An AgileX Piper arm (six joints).
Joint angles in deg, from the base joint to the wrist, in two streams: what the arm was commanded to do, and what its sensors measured. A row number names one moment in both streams.
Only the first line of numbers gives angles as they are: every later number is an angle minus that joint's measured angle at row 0.
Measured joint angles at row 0:
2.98, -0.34, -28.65, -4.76, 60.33, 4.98
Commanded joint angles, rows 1 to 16:
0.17, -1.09, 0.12, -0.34, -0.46, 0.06
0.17, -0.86, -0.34, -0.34, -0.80, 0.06
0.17, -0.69, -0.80, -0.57, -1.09, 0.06
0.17, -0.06, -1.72, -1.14, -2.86, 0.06
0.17, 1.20, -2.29, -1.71, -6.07, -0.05
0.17, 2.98, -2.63, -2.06, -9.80, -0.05
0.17, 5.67, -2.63, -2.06, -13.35, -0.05
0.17, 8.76, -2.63, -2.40, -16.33, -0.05
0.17, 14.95, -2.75, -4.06, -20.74, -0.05
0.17, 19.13, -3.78, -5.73, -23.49, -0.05
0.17, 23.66, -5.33, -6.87, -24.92, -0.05
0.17, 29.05, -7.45, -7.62, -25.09, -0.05
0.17, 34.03, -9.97, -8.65, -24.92, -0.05
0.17, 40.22, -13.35, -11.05, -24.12, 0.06
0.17, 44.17, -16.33, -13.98, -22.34, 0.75
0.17, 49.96, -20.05, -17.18, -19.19, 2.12
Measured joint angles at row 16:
0.00, 43.71, -15.64, -12.37, -22.46, 0.52
